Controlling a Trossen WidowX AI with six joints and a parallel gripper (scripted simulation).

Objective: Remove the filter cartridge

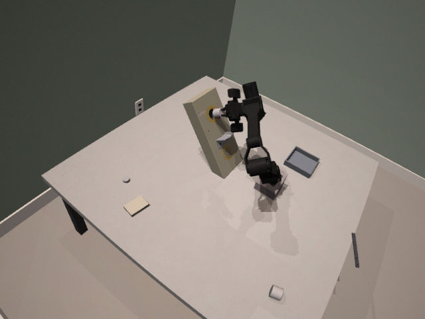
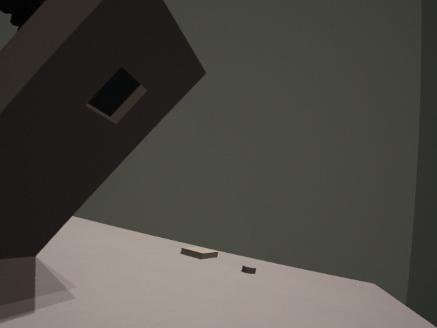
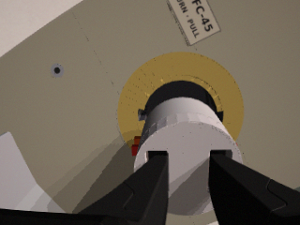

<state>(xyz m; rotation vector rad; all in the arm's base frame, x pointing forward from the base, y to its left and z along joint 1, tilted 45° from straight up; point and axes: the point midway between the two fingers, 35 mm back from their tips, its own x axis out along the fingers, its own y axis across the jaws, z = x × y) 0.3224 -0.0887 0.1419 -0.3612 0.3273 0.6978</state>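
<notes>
Right now my gripper tip is 130 mm above the grey bracket and 40 mm past it. From my gripper tip the other things lie so: tan service panel: 110 mm below, 10 mm to the left, 10 mm ahead; then white round cartridge: 10 mm below, 10 mm ahead; then small grey disc: 430 mm to the left, 270 mm below, 150 mm ahead.
</notes>
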